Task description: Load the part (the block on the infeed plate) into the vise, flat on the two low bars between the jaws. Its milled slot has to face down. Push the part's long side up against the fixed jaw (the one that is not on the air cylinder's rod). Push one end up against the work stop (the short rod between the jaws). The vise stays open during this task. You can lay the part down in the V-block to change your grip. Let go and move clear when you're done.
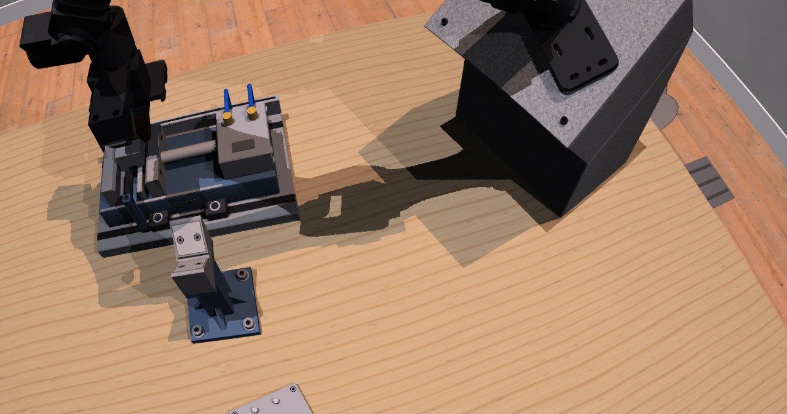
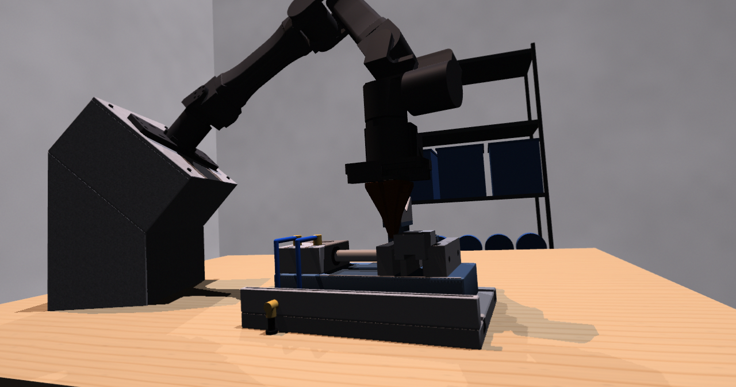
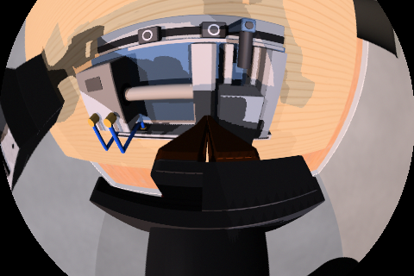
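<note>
Now: the grey part 30 mm ahead of my hand and 20 mm below it. Round my hand: moving jaw (10 mm behind, 20 mm to the left, 30 mm below); cylinder rod (60 mm behind, 10 mm to the left, 30 mm below); fixed jaw (60 mm ahead, 30 mm to the left, 30 mm below).
</note>
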